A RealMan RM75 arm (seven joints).
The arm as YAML. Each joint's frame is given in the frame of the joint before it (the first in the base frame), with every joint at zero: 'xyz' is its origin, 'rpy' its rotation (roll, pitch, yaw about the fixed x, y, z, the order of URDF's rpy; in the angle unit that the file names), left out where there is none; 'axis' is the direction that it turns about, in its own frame. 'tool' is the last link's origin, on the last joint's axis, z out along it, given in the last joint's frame.
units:
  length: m
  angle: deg
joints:
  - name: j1
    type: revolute
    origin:
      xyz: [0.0, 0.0, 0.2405]
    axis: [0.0, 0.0, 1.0]
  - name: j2
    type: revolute
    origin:
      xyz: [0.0, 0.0, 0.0]
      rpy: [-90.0, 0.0, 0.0]
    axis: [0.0, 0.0, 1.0]
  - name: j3
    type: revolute
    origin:
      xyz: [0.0, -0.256, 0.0]
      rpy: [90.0, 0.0, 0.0]
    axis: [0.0, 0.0, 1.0]
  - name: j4
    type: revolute
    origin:
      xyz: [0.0, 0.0, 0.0]
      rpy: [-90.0, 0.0, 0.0]
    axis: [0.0, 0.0, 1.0]
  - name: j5
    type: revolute
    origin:
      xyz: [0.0, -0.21, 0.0]
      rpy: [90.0, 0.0, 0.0]
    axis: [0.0, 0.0, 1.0]
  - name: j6
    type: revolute
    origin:
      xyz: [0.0, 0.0, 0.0]
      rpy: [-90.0, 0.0, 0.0]
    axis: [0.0, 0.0, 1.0]
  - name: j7
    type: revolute
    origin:
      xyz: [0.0, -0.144, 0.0]
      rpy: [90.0, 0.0, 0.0]
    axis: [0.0, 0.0, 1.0]
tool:
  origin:
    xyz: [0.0, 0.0, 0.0]
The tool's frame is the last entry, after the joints.
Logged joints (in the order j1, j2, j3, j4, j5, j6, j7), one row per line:
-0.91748 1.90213 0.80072 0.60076 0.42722 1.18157 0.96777
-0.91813 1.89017 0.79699 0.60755 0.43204 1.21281 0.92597
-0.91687 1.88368 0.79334 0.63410 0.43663 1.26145 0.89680
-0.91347 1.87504 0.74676 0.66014 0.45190 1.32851 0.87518
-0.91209 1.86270 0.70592 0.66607 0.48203 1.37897 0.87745
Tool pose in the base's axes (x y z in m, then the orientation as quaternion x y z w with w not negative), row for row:
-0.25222 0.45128 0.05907 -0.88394 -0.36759 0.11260 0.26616
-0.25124 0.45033 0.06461 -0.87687 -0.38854 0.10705 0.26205
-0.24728 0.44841 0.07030 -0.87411 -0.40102 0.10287 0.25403
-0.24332 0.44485 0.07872 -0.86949 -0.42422 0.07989 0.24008
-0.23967 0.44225 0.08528 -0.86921 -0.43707 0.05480 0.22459
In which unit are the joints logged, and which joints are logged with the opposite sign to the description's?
The joints are logged in radians. Opposite sign: j2, j5, j6.
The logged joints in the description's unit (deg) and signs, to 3 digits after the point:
-52.568 -108.984 45.878 34.421 -24.478 -67.699 55.449
-52.605 -108.299 45.664 34.810 -24.754 -69.489 53.054
-52.533 -107.927 45.455 36.331 -25.017 -72.276 51.383
-52.338 -107.432 42.786 37.823 -25.892 -76.118 50.144
-52.259 -106.725 40.446 38.163 -27.618 -79.009 50.274

